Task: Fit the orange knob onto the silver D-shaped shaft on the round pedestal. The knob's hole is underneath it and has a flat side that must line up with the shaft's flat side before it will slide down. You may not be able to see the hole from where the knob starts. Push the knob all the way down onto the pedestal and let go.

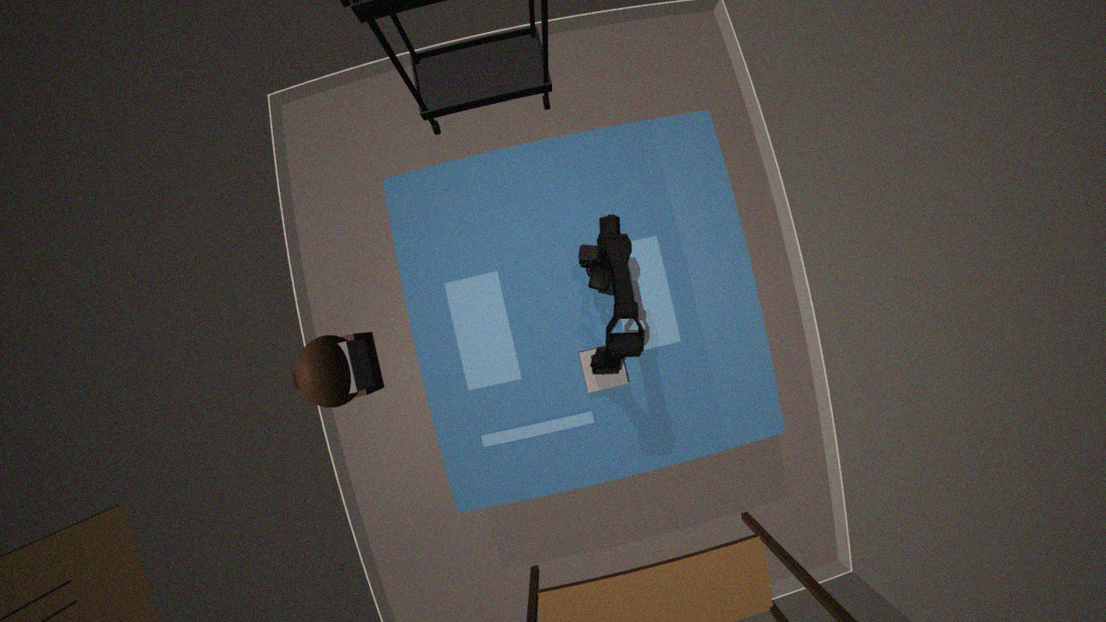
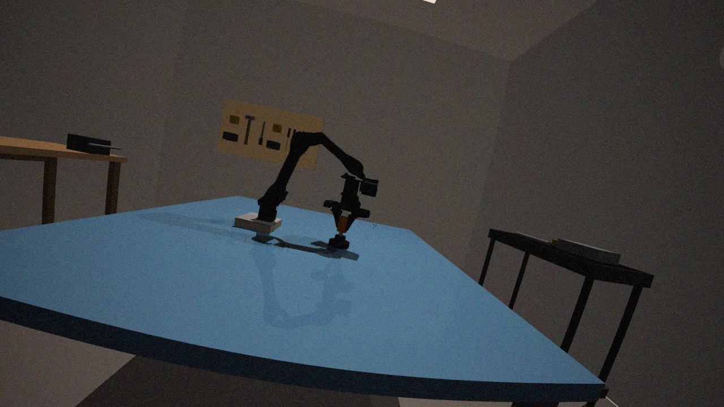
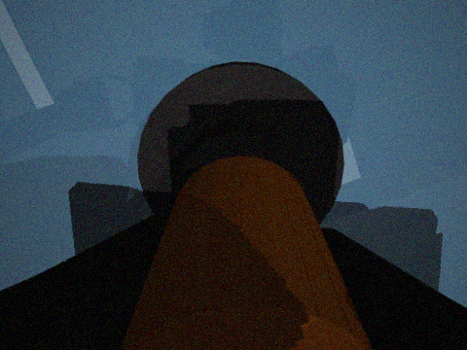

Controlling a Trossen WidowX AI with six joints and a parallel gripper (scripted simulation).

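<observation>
Right now my gripper tip is 30 mm below the orange knob. Also, from my gripper tip: round dark pedestal 40 mm below.
</observation>
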